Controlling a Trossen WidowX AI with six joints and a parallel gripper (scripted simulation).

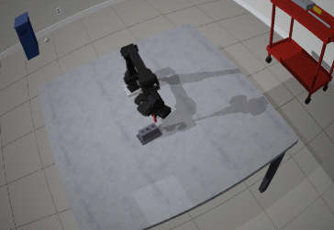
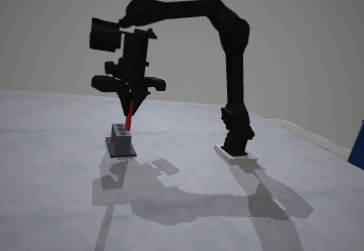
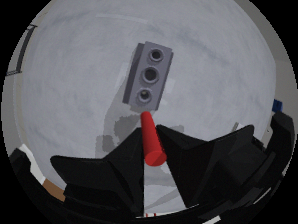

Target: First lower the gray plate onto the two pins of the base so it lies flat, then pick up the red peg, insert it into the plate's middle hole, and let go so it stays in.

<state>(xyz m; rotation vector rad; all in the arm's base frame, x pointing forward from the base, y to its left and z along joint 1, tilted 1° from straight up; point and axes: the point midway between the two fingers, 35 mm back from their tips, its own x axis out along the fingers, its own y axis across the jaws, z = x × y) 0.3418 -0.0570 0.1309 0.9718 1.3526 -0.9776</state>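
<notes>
Now: the gray plate 50 mm to the right of my gripper tip and 70 mm below it. The rest, counted from my gripper tip: red peg: right at my gripper tip.
</notes>
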